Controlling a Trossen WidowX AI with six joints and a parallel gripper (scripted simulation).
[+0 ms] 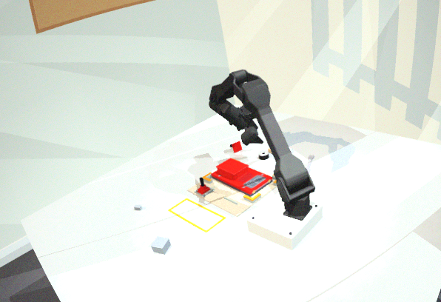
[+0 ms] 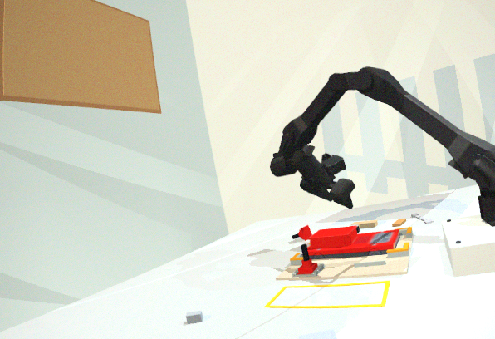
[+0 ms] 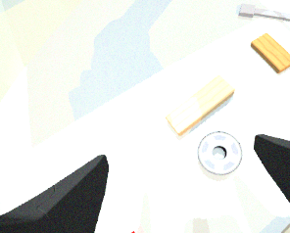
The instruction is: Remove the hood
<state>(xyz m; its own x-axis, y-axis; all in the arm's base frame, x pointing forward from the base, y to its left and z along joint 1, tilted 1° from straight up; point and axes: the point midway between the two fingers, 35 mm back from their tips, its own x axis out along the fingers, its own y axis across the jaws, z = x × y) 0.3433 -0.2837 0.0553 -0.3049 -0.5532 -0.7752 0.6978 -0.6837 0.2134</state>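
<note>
The hood lies 180 mm to the left of my gripper tip and 40 mm below it. Also, from my gripper tip: black wheel (70 mm below, 20 mm to the left, 20 mm behind); then metal tool (210 mm behind, 80 mm below).
</note>
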